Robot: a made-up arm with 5 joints.
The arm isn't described. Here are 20 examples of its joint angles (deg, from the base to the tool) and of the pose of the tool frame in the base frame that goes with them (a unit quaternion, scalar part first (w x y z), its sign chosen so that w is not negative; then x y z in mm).
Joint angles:
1: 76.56 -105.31 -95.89 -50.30 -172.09
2: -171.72 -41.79 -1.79 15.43 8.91
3: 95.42 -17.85 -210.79 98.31 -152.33
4: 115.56 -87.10 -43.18 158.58 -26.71
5: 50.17 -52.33 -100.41 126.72 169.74
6: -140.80 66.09 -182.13 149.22 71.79
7: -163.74 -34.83 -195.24 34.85 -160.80
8: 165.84 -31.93 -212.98 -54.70 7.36
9: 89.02 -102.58 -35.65 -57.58 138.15
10: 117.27 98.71 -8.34 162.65 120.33
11: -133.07 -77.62 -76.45 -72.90 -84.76
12: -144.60 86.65 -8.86 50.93 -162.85
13: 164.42 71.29 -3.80 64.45 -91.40
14: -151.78 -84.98 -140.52 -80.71 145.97
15: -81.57 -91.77 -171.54 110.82 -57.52
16: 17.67 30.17 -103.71 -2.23 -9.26
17: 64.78 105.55 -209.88 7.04 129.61
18: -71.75 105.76 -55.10 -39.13 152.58
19: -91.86 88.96 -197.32 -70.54 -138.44
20: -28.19 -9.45 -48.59 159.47 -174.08
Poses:
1: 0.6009 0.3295 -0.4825 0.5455 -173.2 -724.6 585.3
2: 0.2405 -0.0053 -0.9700 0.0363 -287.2 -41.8 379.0
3: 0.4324 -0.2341 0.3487 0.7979 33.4 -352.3 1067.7
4: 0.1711 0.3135 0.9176 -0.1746 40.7 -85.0 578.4
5: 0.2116 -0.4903 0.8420 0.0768 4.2 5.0 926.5
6: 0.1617 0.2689 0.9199 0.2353 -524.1 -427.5 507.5
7: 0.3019 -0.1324 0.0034 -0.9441 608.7 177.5 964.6
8: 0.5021 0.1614 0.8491 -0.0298 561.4 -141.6 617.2
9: 0.9078 0.1251 -0.0572 0.3963 -5.4 -316.3 778.0
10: 0.7043 -0.5948 0.0159 0.3872 -29.4 57.0 283.3
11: 0.8676 -0.3636 0.1631 -0.2973 286.5 306.5 887.1
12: 0.3991 -0.4272 -0.0686 -0.8084 129.6 92.1 139.7
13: 0.5434 -0.2502 0.3213 -0.7341 119.7 -33.4 187.1
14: 0.0229 0.7634 0.4610 0.4518 644.8 346.0 489.2
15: 0.9101 0.2326 -0.0495 0.3394 -114.7 773.8 532.4
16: 0.0450 -0.7676 -0.1838 -0.6124 748.3 238.4 671.1
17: 0.7447 -0.5578 0.3542 0.0940 339.6 720.9 485.4
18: 0.0651 -0.3754 -0.9214 -0.0765 52.1 -157.9 -274.7
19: 0.9052 0.0088 0.0038 -0.4250 -19.3 -593.4 625.2
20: 0.7594 -0.1857 -0.6053 -0.1495 196.8 -105.5 512.0
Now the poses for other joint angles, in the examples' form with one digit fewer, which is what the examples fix.
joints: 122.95 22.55 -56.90 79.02 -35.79
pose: 0.262 0.171 0.909 -0.275 -254 392 222
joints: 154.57 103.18 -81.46 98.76 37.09
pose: 0.864 0.258 0.424 0.088 -96 46 -207
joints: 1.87 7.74 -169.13 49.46 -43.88
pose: 0.297 0.516 0.218 0.774 241 8 1233
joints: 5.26 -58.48 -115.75 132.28 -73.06
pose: 0.200 0.724 0.590 0.297 -151 -14 953
